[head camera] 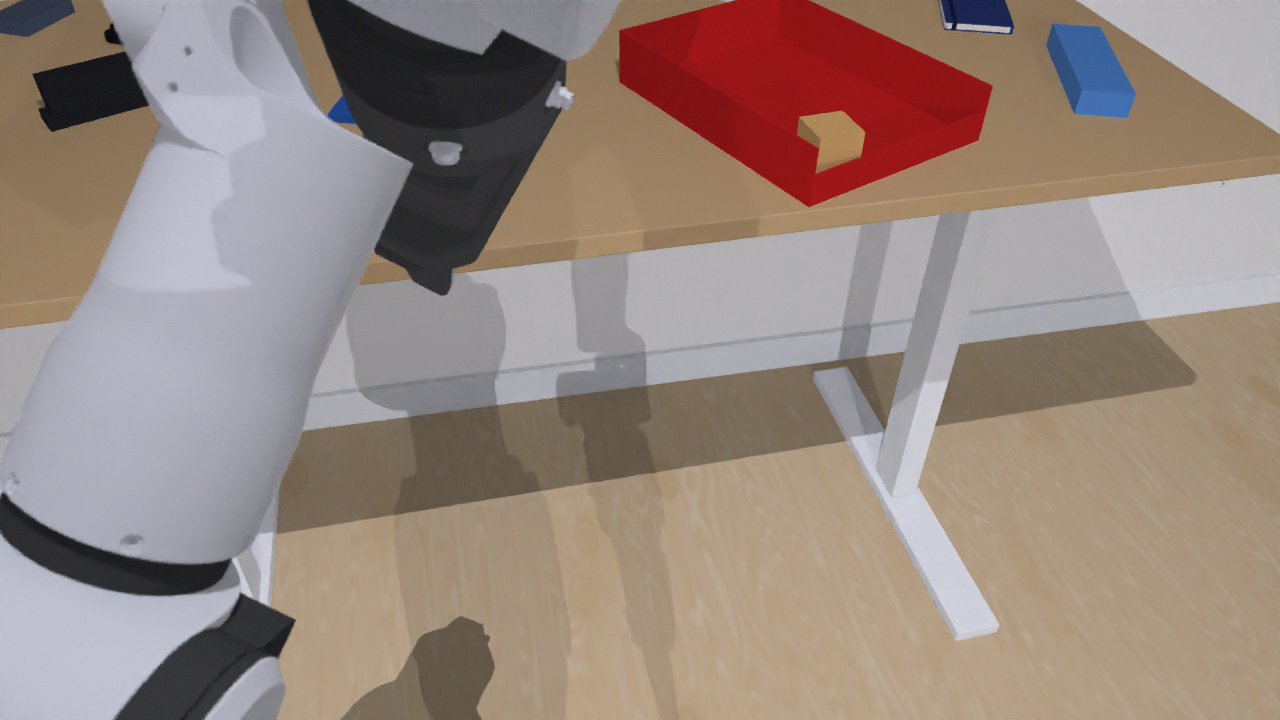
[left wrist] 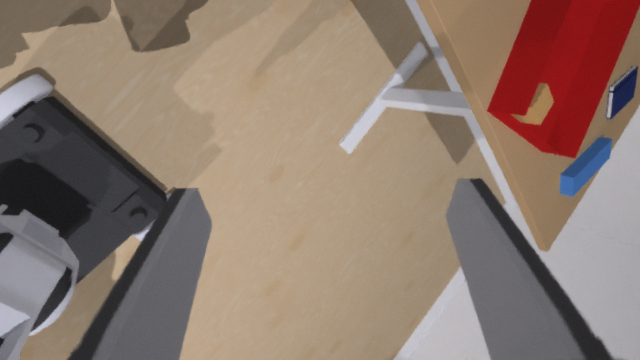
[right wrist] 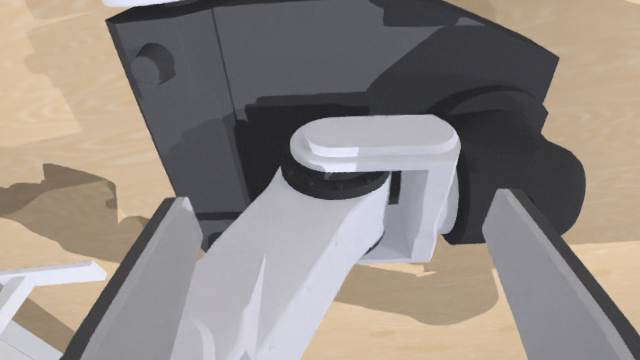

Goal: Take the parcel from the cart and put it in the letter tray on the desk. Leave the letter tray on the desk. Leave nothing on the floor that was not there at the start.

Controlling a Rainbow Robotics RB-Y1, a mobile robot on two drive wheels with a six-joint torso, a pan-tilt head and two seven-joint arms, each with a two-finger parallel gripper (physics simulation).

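Pixels of known places: left gripper, fingertip midpoint: [head camera: 476, 206] [left wrist: 327, 202]; right gripper, fingertip midpoint: [right wrist: 341, 213]; robot's base, link origin: [left wrist: 99, 160].
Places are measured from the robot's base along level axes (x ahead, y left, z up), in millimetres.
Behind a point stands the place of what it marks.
Observation:
The parcel [head camera: 836, 136] {x 732, y -254, z 1009 mm} [left wrist: 542, 105] {x 753, y -253, z 1009 mm}, a small tan box, lies inside the red letter tray [head camera: 707, 116] {x 840, y -138, z 978 mm} [left wrist: 520, 60] {x 772, y -179, z 973 mm}, in its near corner at the tray's low end. The tray stands on the wooden desk [head camera: 1074, 154] {x 790, y -540, z 951 mm} [left wrist: 530, 220] {x 754, y -620, z 943 mm}, close to the front edge. My left gripper [left wrist: 327, 202] {x 323, y 57, z 1189 mm} is open with nothing between its fingers; in the left wrist view floor shows between them, and the tray lies beyond the right finger. In the head view its fingers are mostly hidden behind the dark wrist housing. My right gripper [right wrist: 341, 213] {x -228, y -225, z 546 mm} is open and empty, above my base. The cart does not show.
A blue block [head camera: 1087, 71] {x 935, y -606, z 980 mm} [left wrist: 585, 167] {x 941, y -594, z 980 mm} and a dark blue notebook [head camera: 977, 14] {x 1161, y -550, z 962 mm} [left wrist: 622, 94] {x 1183, y -554, z 962 mm} lie on the desk beyond the tray. A black object [head camera: 89, 91] {x 916, y 549, z 983 mm} lies at the left. A white desk leg [head camera: 926, 358] {x 1105, y -584, z 381 mm} [left wrist: 425, 100] {x 1115, y -582, z 316 mm} stands below.

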